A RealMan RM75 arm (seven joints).
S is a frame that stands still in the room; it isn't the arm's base.
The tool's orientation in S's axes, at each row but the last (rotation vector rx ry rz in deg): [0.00 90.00 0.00]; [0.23 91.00 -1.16]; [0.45 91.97 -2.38]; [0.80 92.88 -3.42]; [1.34 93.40 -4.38]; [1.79 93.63 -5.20]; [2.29 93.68 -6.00]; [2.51 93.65 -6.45]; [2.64 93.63 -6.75]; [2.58 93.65 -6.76]
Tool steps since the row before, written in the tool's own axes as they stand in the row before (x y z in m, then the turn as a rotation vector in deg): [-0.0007 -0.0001 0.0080 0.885 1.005 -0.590]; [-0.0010 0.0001 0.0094 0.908 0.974 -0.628]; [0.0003 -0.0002 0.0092 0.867 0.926 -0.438]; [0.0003 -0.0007 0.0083 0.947 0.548 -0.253]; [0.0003 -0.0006 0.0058 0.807 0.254 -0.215]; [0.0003 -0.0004 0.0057 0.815 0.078 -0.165]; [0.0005 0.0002 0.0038 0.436 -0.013 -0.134]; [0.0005 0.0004 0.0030 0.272 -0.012 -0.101]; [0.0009 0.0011 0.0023 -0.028 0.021 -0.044]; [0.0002 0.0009 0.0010 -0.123 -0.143 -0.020]
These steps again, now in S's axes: [0.0080 -0.0001 0.0007 -0.590 1.005 -0.885]; [0.0094 0.0000 0.0008 -0.629 0.974 -0.907]; [0.0092 -0.0005 -0.0006 -0.439 0.921 -0.872]; [0.0082 -0.0011 -0.0007 -0.276 0.533 -0.949]; [0.0057 -0.0010 -0.0006 -0.248 0.242 -0.801]; [0.0056 -0.0009 -0.0006 -0.212 0.062 -0.805]; [0.0038 -0.0002 -0.0007 -0.164 -0.017 -0.426]; [0.0030 0.0001 -0.0007 -0.120 -0.013 -0.264]; [0.0023 0.0008 -0.0011 -0.040 0.027 0.030]; [0.0011 0.0008 -0.0003 -0.026 -0.135 0.131]
